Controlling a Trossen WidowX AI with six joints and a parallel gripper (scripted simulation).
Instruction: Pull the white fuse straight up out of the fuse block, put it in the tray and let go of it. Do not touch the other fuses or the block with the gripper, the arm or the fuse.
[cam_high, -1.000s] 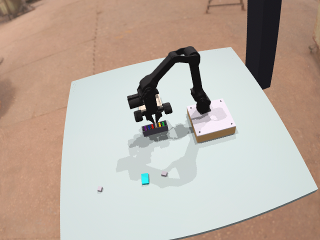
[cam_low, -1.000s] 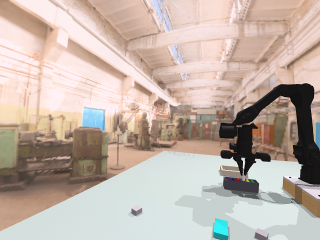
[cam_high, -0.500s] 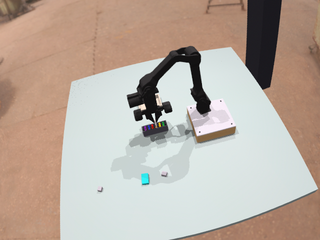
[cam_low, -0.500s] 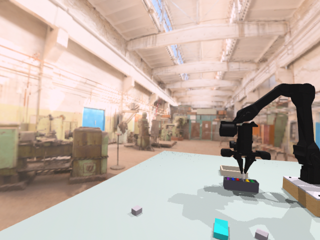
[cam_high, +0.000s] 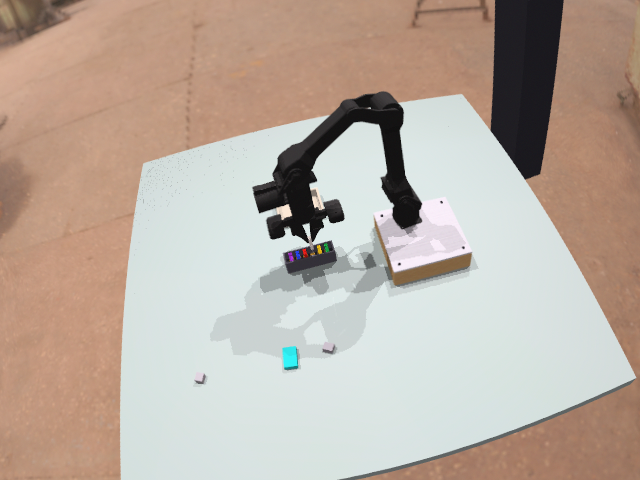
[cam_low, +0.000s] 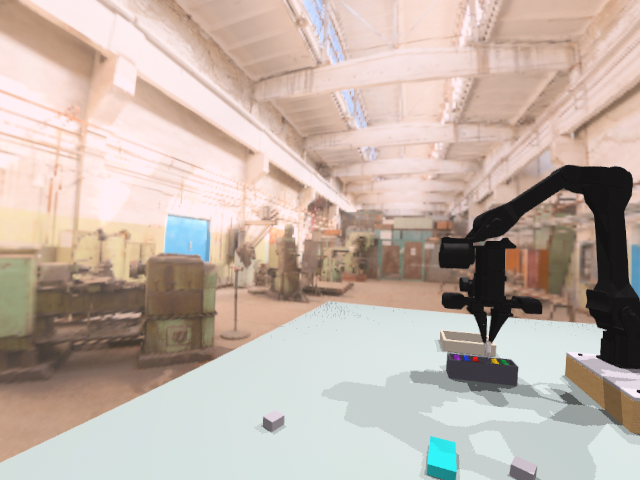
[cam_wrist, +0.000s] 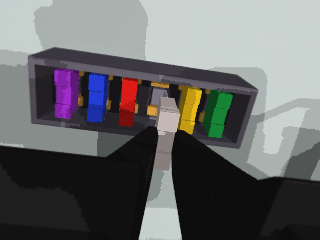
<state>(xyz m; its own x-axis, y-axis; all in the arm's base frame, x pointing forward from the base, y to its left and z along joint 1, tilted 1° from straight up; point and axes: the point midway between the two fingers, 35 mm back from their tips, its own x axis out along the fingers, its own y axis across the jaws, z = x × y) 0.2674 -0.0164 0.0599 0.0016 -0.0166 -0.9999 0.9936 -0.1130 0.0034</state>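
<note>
The tray is 20 mm behind my gripper tip, 200 mm to the right of it and 70 mm below it. Round my gripper tip: cyan block (150 mm ahead, 270 mm to the left, 70 mm below); then white fuse (10 mm below).
</note>
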